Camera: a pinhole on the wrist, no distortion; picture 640 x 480 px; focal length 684.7 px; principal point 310.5 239.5 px. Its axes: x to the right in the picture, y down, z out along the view. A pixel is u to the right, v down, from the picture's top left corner.
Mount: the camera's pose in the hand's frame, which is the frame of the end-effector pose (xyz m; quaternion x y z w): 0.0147 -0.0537 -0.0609 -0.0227 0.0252 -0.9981 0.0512
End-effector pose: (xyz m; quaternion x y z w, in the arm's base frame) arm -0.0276 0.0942 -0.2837 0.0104 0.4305 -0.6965 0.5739
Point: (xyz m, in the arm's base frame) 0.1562 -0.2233 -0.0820
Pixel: 225.5 106.0
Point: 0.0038 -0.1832 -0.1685
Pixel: 54.2 226.3
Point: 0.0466 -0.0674 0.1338
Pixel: 546.2 387.5
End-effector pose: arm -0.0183 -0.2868 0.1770 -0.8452 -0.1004 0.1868 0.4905
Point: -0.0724 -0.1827 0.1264
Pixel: 382.1 26.2
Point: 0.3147 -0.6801 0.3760
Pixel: behind the camera
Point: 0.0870 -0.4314 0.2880
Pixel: behind the camera
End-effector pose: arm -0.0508 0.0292 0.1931 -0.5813 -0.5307 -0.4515 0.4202
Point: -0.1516 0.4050 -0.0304
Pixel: 564.0 292.6
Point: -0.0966 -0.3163 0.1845
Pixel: behind the camera
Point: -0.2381 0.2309 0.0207
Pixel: outside the picture
